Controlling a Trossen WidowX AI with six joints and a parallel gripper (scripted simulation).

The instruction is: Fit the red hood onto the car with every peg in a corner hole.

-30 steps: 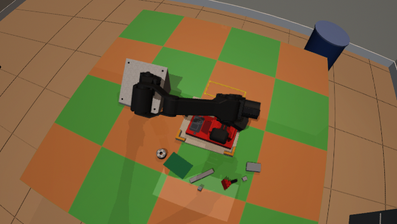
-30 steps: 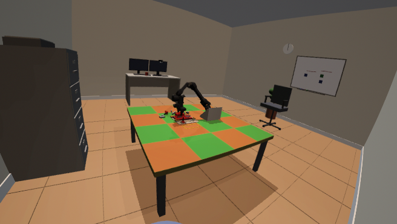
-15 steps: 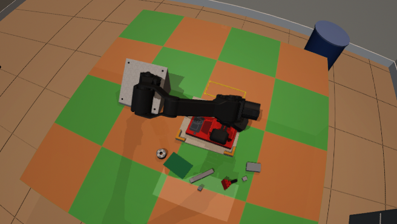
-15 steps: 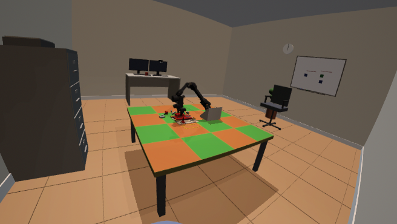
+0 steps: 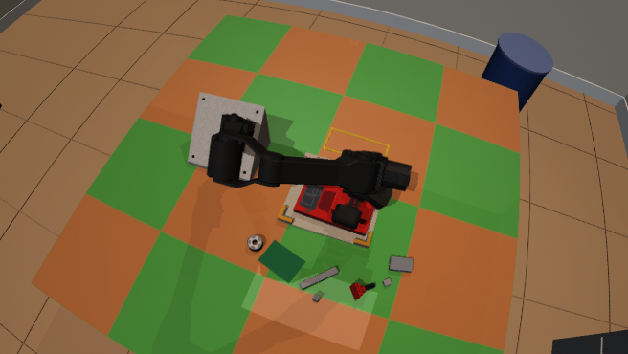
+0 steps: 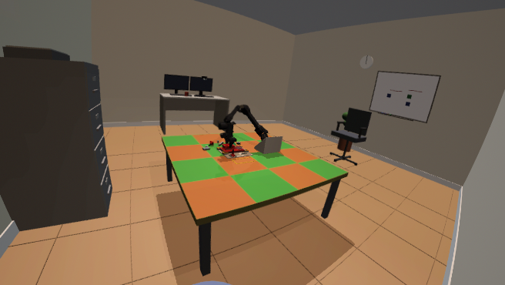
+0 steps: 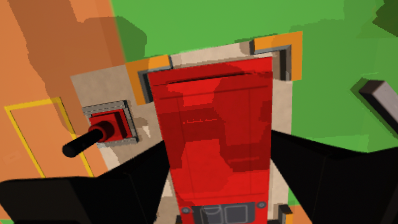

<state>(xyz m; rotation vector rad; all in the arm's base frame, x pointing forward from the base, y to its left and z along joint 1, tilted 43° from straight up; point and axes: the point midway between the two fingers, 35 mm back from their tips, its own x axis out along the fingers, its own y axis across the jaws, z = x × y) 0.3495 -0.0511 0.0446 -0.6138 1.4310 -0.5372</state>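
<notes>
Right now my gripper tip is 1 cm below the red hood. Also, from my gripper tip: grey engine block (2 cm below); then grey bar (1 cm behind, 20 cm to the right, 4 cm below); then dark green plate (12 cm behind, 20 cm to the right, 5 cm below).
</notes>
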